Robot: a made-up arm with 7 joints. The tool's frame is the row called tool. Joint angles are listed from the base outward.
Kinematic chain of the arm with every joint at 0, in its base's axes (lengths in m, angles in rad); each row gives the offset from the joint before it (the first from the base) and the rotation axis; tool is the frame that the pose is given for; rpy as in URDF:
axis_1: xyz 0 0 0.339 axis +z
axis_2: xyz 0 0 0 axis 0 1 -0.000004
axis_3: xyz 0 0 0.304 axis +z
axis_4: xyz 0.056 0 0 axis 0 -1 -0.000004
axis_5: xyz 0.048 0 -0.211 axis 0 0.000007 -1
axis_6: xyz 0 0 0 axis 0 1 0.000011
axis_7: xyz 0.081 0 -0.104 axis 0 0.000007 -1
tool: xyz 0 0 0 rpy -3.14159 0 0
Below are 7 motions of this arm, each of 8 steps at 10 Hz.
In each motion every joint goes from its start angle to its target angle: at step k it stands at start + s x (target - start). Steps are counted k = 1, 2, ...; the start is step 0. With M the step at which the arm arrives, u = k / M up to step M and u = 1 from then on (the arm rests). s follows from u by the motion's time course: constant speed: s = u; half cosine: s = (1 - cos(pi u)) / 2; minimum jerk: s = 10 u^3 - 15 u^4 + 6 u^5.
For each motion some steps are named. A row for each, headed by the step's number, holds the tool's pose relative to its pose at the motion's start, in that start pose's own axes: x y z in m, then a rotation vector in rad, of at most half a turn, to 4 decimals.
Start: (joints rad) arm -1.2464 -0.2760 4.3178 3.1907 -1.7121 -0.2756 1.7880
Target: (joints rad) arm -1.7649 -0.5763 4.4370 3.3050 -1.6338 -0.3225 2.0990
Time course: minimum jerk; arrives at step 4
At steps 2, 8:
2: 0.0336 0.0918 -0.0224 -0.1302 0.0602 -0.0152
8: 0.1075 0.1615 -0.0604 -0.2295 0.1799 -0.0454

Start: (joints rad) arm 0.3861 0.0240 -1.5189 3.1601 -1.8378 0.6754 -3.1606
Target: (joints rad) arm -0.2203 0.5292 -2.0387 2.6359 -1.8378 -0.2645 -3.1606
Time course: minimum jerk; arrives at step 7
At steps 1, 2, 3, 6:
1: -0.0092 0.0026 -0.0067 0.0093 -0.0368 -0.0264
2: -0.0518 0.0228 -0.0434 0.0483 -0.2238 -0.1698
3: -0.1027 0.0836 -0.1122 0.0768 -0.5422 -0.4556
6: -0.0525 0.2933 -0.2407 -0.1515 -1.1707 -1.3232

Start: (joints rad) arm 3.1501 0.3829 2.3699 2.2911 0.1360 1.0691 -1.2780
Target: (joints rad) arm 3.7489 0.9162 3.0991 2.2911 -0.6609 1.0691 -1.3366
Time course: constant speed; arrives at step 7
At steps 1, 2, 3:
1: 0.0113 -0.0006 -0.0205 0.0020 0.1025 -0.0554
2: 0.0171 0.0008 -0.0447 -0.0115 0.2052 -0.1050
3: 0.0163 0.0041 -0.0714 -0.0400 0.3067 -0.1461

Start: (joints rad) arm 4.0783 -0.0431 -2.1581 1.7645 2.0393 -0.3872 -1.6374
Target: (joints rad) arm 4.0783 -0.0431 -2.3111 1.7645 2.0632 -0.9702 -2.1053
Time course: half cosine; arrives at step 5
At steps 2, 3, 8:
2: 0.0050 0.0346 -0.0189 -0.2484 -0.0148 -0.1514
3: 0.0087 0.0603 -0.0405 -0.4678 -0.0633 -0.2788
8: 0.0121 0.0822 -0.0685 -0.7063 -0.1570 -0.4075

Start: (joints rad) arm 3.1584 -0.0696 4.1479 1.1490 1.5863 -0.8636 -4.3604
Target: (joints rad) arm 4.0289 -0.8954 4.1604 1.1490 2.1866 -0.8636 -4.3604
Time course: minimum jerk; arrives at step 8
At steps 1, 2, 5, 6, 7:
1: 0.0044 0.0033 0.0024 -0.0106 0.0206 0.0025
2: 0.0293 0.0219 0.0133 -0.0653 0.1345 0.0107
5: 0.2465 0.1449 -0.0163 -0.2618 0.9527 -0.1794
6: 0.3089 0.1585 -0.0532 -0.2443 1.1573 -0.3040
7: 0.3393 0.1601 -0.0748 -0.2216 1.2532 -0.3779

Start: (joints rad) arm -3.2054 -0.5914 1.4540 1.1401 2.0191 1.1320 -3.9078
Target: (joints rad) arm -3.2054 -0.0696 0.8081 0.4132 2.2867 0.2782 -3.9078
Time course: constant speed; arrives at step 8
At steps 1, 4, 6, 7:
1: -0.0244 -0.0345 -0.0532 0.0746 -0.1913 0.1234
4: -0.0170 -0.1471 -0.2106 0.3413 -0.6849 0.5821
6: 0.0493 -0.2067 -0.2926 0.5590 -0.9222 0.9550
7: 0.0948 -0.2251 -0.3225 0.6803 -1.0045 1.1588

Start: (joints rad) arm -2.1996 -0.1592 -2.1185 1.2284 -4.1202 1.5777 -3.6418
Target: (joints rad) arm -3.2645 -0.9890 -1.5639 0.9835 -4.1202 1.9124 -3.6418
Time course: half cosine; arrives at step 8
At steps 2, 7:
2: -0.0231 0.0184 -0.0536 -0.1204 -0.0735 0.0364
7: 0.0677 0.1887 -0.3263 -0.9593 -0.1033 -0.2315

